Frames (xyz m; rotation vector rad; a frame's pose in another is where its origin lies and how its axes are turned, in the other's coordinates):
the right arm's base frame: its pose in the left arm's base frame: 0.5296 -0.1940 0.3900 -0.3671 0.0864 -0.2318
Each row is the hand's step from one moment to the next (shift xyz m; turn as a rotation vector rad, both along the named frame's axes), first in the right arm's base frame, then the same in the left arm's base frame.
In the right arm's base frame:
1: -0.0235 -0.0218 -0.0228 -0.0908 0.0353 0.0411
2: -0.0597 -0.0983 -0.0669 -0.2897 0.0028 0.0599
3: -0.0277 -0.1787 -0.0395 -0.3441 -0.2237 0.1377
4: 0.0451 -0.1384 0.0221 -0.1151 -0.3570 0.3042
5: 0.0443 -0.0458 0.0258 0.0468 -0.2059 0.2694
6: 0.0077 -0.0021 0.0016 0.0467 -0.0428 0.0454
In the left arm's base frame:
1: -0.0302 -0.0220 -0.0123 -0.0755 0.0680 0.0291
2: -0.0868 -0.0980 -0.0238 -0.2729 0.0927 0.0668
3: -0.0691 -0.1691 0.0297 -0.3632 -0.0728 0.2241
4: 0.0176 -0.1288 0.0692 -0.1480 -0.1912 0.4181
5: 0.0366 -0.0433 0.0389 0.0362 -0.1050 0.3238
6: 0.0072 -0.0032 0.0019 0.0421 -0.0344 0.0559

